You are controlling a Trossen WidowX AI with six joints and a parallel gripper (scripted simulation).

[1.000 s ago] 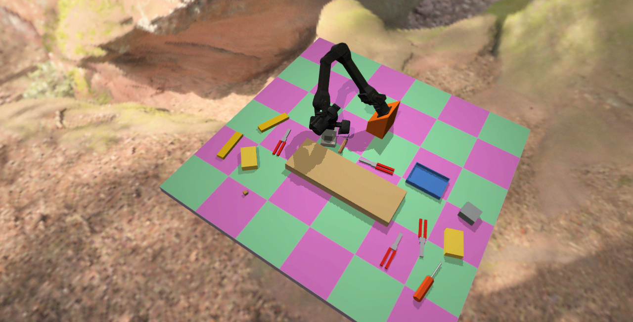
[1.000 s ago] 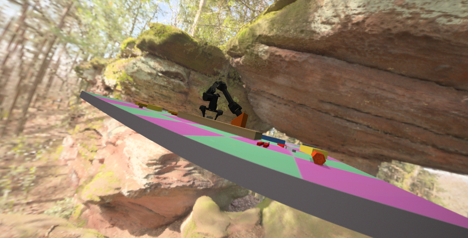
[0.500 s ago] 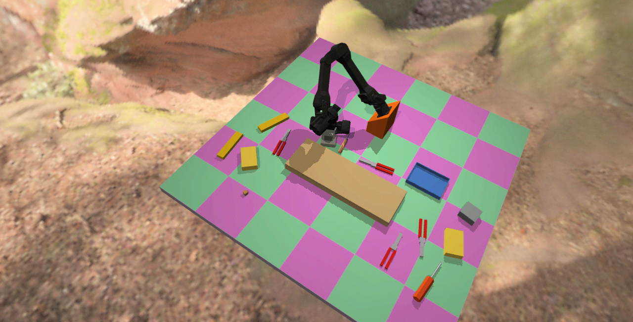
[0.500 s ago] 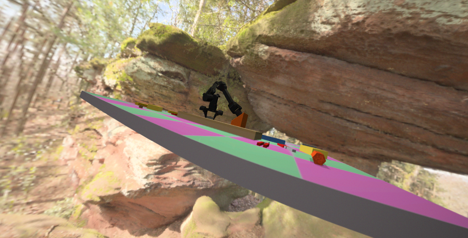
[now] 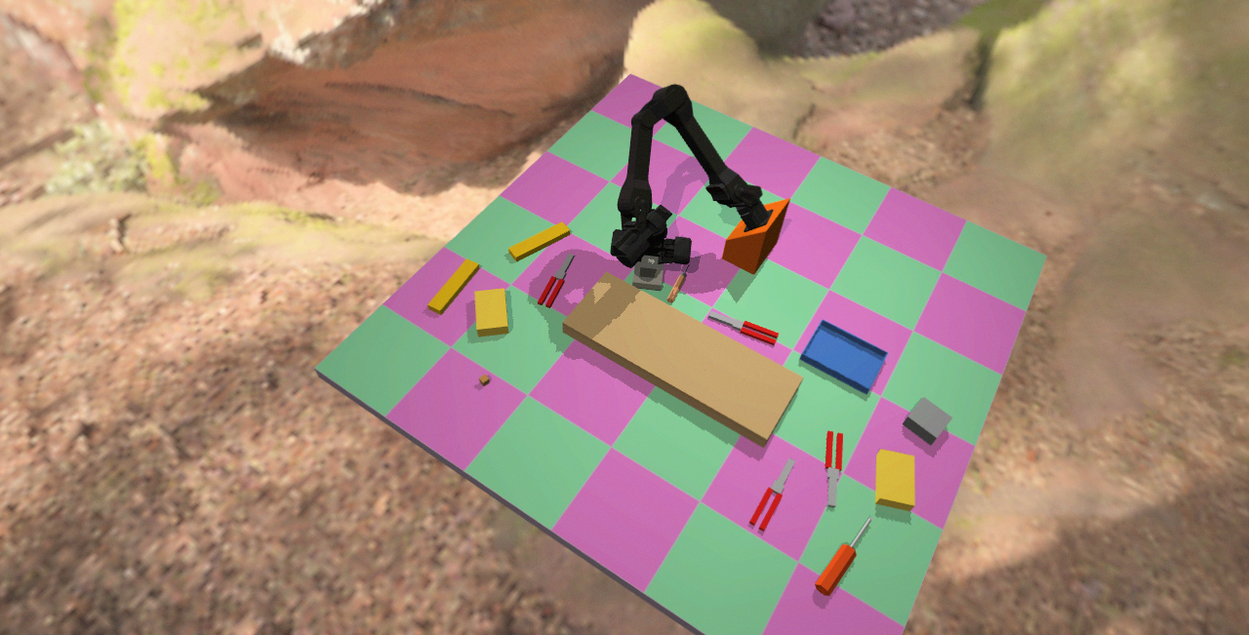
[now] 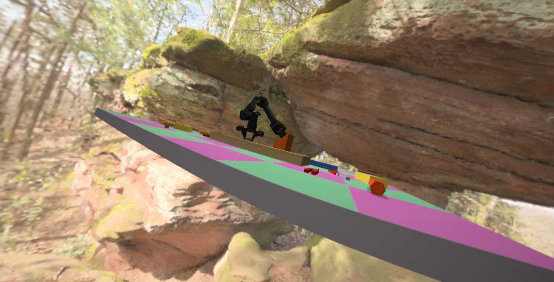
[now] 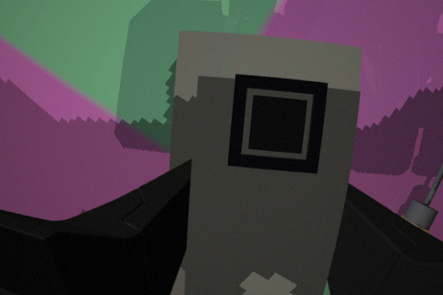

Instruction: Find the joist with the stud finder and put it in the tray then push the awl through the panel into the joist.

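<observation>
Right now the awl is 9 cm to the left of my gripper tip and 2 cm below it. The rest, counted from my gripper tip: tiny brown cube 46 cm ahead, 19 cm to the right, 2 cm below; grey stud finder 1 cm behind, 2 cm above; blue tray 5 cm ahead, 51 cm to the left, 1 cm below.
</observation>
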